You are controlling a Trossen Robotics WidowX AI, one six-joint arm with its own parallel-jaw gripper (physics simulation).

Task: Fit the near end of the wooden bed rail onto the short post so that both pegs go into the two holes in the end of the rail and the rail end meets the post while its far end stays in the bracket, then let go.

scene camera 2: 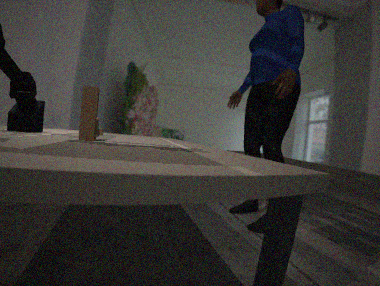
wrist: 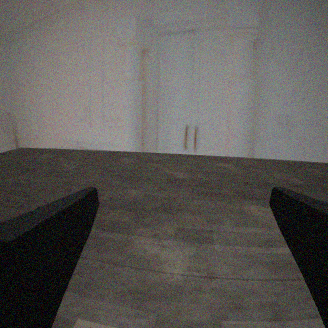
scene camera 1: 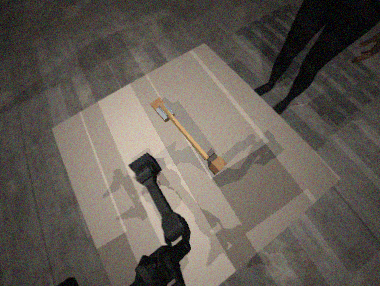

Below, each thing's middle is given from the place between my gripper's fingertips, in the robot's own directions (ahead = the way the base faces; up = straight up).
I see my gripper 510 mm above the short post (scene camera 2: 88, 117), 500 mm short of it and 60 mm to the right of it.
